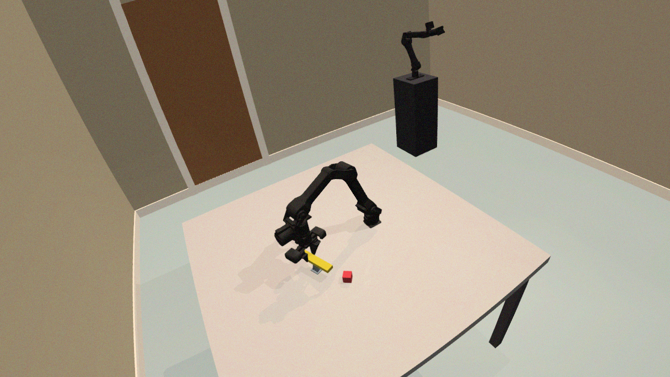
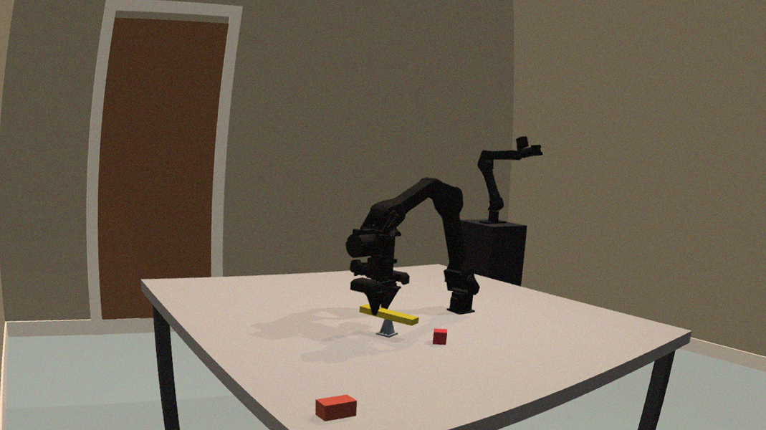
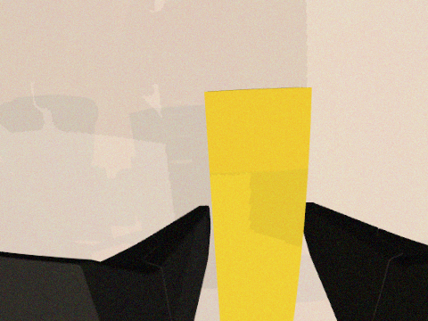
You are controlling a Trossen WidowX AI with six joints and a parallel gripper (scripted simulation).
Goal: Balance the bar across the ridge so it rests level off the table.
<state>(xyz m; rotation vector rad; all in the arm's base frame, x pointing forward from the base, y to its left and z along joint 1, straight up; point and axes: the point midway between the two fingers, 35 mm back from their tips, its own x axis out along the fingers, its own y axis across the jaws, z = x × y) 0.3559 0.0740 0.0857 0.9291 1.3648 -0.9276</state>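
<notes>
My gripper tip is 10 mm past the yellow bar and 30 mm to the right of it. Also, from my gripper tip: red cube 90 mm behind, 150 mm to the left, 30 mm below.
</notes>
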